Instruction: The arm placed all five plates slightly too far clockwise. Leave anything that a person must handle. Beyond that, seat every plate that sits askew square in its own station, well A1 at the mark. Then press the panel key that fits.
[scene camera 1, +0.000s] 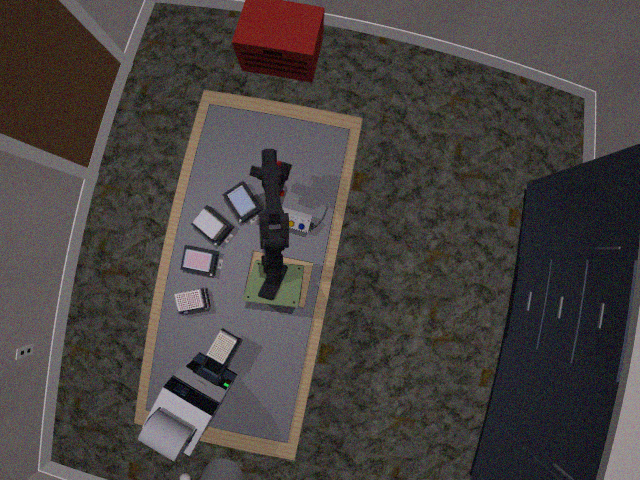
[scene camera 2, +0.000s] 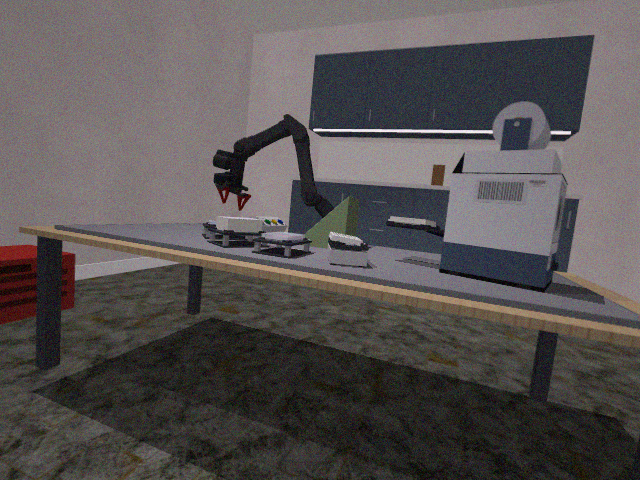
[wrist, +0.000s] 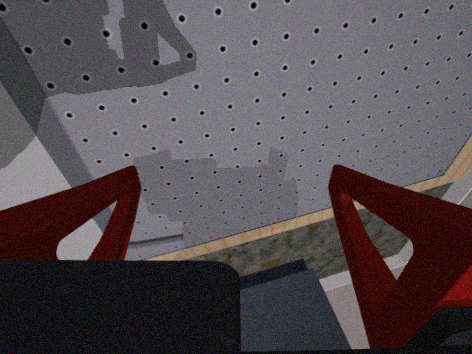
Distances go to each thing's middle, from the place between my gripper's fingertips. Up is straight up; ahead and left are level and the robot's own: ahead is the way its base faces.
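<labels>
White cylinder (scene camera 1: 164, 434): well above my hand, some way ahead of it and far to the left of it.
</labels>
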